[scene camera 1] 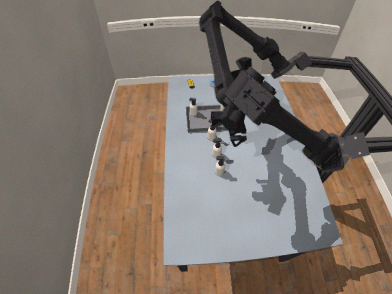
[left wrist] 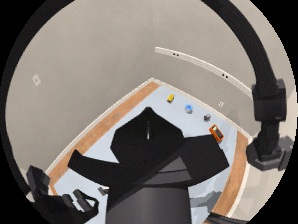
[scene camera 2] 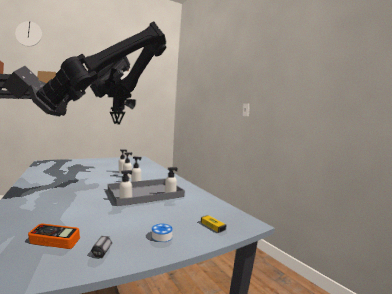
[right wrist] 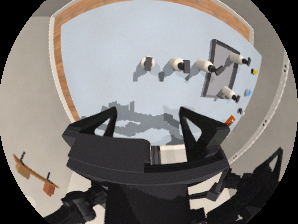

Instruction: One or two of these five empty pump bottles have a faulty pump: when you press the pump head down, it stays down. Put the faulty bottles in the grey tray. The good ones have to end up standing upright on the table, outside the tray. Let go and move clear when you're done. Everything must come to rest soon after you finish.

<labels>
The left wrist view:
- my left gripper: 148, 110
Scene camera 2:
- grey tray: 154, 190
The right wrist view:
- my right gripper: 148, 110
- grey tray: 220, 53
</labels>
